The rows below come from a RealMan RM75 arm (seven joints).
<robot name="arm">
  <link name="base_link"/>
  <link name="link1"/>
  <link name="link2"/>
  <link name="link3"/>
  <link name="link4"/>
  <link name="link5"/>
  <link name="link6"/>
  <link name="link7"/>
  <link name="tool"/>
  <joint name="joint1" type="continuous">
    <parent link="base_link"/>
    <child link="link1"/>
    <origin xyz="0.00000 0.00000 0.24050" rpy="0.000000 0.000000 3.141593"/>
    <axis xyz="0 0 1"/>
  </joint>
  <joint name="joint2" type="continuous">
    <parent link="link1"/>
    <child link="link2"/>
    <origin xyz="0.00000 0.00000 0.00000" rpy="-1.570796 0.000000 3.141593"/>
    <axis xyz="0 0 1"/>
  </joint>
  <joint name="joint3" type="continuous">
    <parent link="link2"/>
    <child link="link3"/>
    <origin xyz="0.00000 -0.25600 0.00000" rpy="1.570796 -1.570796 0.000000"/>
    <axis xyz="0 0 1"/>
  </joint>
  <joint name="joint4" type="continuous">
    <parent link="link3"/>
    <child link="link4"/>
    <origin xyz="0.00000 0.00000 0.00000" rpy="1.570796 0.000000 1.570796"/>
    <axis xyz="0 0 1"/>
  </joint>
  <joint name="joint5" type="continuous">
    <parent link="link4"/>
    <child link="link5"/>
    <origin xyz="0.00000 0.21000 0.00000" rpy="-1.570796 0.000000 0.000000"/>
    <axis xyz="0 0 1"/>
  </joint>
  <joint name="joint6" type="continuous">
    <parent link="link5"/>
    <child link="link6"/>
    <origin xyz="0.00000 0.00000 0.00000" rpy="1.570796 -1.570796 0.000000"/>
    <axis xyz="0 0 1"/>
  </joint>
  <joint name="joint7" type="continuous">
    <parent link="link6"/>
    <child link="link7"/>
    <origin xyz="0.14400 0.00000 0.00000" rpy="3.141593 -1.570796 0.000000"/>
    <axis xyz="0 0 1"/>
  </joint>
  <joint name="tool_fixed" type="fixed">
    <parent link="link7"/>
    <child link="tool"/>
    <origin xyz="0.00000 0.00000 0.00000" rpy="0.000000 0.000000 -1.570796"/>
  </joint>
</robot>
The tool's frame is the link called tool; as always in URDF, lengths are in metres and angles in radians. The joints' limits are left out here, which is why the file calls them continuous.
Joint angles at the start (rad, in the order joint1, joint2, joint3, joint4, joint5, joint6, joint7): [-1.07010 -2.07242 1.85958 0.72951 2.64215 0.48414 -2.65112]
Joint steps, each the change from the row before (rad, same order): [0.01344 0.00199 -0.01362 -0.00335 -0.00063 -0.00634 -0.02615]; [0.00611 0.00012 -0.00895 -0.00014 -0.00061 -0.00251 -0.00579]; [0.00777 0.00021 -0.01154 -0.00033 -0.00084 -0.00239 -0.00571]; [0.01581 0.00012 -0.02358 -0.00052 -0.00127 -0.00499 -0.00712]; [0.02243 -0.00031 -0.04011 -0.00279 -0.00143 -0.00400 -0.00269]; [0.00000 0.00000 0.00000 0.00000 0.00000 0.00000 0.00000]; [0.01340 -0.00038 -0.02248 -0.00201 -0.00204 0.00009 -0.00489]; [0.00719 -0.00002 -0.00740 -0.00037 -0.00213 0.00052 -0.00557]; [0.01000 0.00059 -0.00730 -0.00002 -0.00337 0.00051 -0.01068]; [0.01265 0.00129 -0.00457 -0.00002 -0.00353 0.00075 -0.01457]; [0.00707 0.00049 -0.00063 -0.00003 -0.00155 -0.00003 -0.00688]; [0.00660 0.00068 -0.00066 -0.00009 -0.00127 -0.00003 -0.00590]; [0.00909 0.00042 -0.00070 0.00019 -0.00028 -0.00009 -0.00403]
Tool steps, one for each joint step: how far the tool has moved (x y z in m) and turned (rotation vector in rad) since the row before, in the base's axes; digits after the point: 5 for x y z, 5 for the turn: [-0.00645 0.00159 0.00297 0.01396 -0.03012 0.03727]; [-0.00232 0.00068 0.00141 0.00581 -0.01269 0.01319]; [-0.00314 0.00083 0.00183 0.00698 -0.01455 0.01638]; [-0.00642 0.00155 0.00367 0.01384 -0.02631 0.02977]; [-0.01032 0.00238 0.00590 0.02028 -0.03391 0.04390]; [0.00000 0.00000 0.00000 0.00000 0.00000 0.00000]; [-0.00670 0.00083 0.00307 0.01045 -0.02100 0.03023]; [-0.00347 -0.00010 0.00099 0.00370 -0.01084 0.01614]; [-0.00474 -0.00032 0.00121 0.00492 -0.01532 0.02259]; [-0.00615 -0.00080 0.00110 0.00482 -0.01573 0.02675]; [-0.00336 -0.00069 0.00025 0.00173 -0.00644 0.01271]; [-0.00321 -0.00060 0.00035 0.00180 -0.00537 0.01152]; [-0.00426 -0.00096 0.00030 0.00153 -0.00350 0.01204]
